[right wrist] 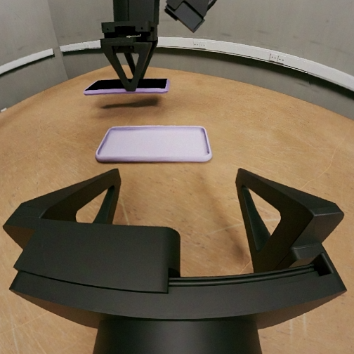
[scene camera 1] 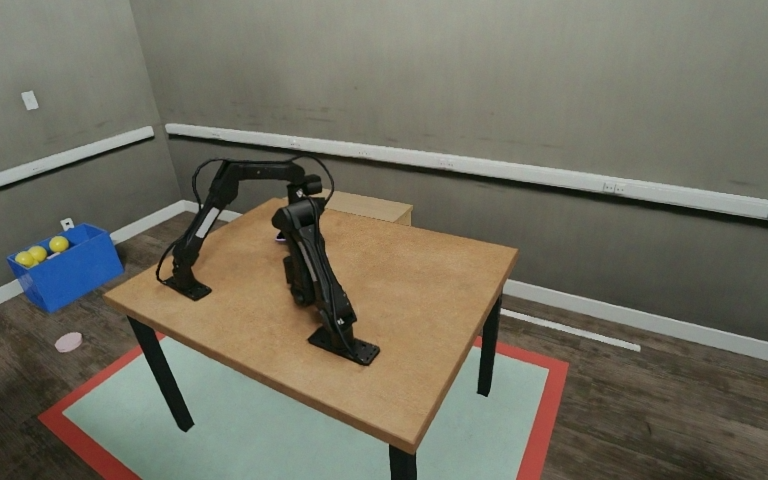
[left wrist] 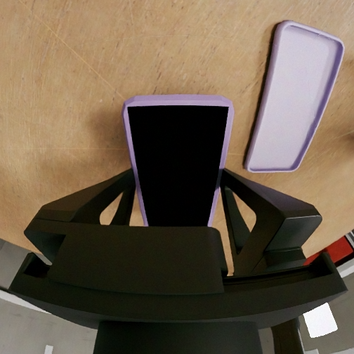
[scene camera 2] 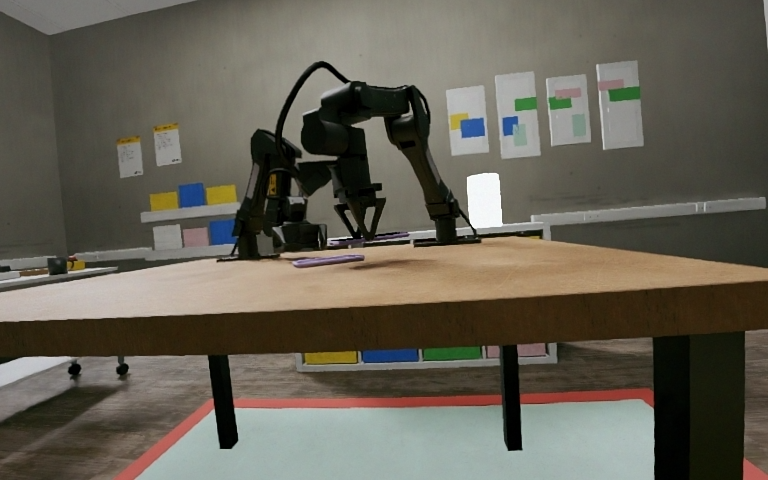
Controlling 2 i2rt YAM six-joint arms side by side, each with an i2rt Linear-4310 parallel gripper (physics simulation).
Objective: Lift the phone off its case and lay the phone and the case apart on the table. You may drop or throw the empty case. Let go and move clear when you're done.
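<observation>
The phone [scene camera 2: 390, 234] [left wrist: 175, 140] [right wrist: 100, 85], with a black screen and purple rim, is level and screen up above the table, with its shadow below. A small part of the phone [scene camera 1: 280, 238] shows beside the right arm. My left gripper [scene camera 2: 363, 236] [left wrist: 177, 174] [right wrist: 134, 85] is shut on its long sides. The empty pale purple case [scene camera 2: 328, 260] [left wrist: 295, 100] [right wrist: 154, 145] lies open side up on the table, apart from the phone; it is hidden in scene camera 1. My right gripper [right wrist: 177, 174] is open and empty, on the near side of the case in the right wrist view.
The wooden table [scene camera 1: 430, 271] [scene camera 2: 481, 283] bears both arm bases. The right arm [scene camera 1: 308, 254] stands in front of the left gripper in scene camera 1. A blue bin [scene camera 1: 73, 271] with yellow balls stands on the floor at the left. A light wooden cabinet [scene camera 1: 368, 204] stands behind the table.
</observation>
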